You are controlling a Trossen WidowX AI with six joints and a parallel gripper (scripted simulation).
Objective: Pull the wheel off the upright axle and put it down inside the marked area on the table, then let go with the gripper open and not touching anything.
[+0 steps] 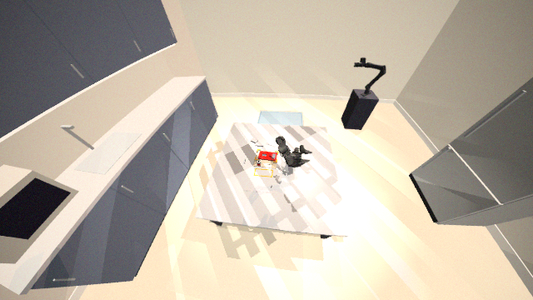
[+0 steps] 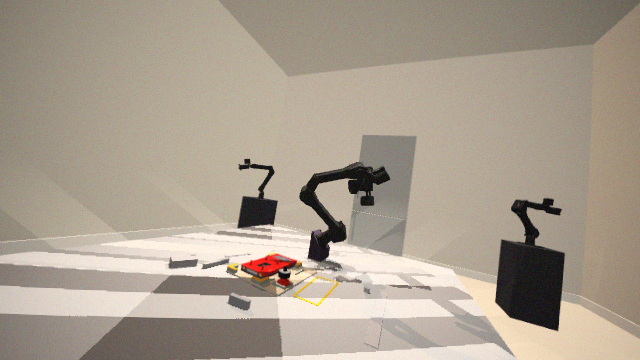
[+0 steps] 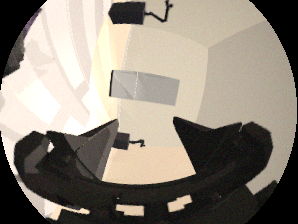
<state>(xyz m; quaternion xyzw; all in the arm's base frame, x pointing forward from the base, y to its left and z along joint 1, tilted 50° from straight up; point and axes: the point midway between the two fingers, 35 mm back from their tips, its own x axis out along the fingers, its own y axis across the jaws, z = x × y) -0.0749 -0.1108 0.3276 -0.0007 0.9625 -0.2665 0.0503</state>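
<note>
The grey wheel is 470 mm ahead of my gripper tip, 340 mm below it and 140 mm to the right of it.
</note>
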